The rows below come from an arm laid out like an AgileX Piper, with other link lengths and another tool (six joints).
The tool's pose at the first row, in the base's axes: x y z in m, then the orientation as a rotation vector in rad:
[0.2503 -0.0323 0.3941 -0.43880 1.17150 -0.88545]
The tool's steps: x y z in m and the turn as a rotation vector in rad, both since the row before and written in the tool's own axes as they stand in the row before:
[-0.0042 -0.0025 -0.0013 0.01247 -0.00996 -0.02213]
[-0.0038 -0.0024 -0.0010 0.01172 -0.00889 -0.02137]
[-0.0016 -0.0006 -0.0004 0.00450 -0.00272 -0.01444]
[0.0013 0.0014 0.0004 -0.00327 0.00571 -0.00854]
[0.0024 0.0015 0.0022 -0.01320 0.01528 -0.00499]
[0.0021 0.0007 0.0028 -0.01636 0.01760 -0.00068]
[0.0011 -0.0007 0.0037 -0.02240 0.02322 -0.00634]
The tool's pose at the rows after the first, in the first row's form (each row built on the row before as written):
[0.2477 -0.0303 0.3979 -0.44631 1.15336 -0.90832]
[0.2454 -0.0285 0.4015 -0.45347 1.13651 -0.93036]
[0.2446 -0.0275 0.4027 -0.45969 1.12977 -0.94444]
[0.2457 -0.0279 0.4011 -0.46505 1.13545 -0.95200]
[0.2486 -0.0294 0.3995 -0.47218 1.15544 -0.95431]
[0.2516 -0.0312 0.3988 -0.47819 1.17979 -0.95188]
[0.2548 -0.0331 0.4000 -0.49019 1.21159 -0.95273]

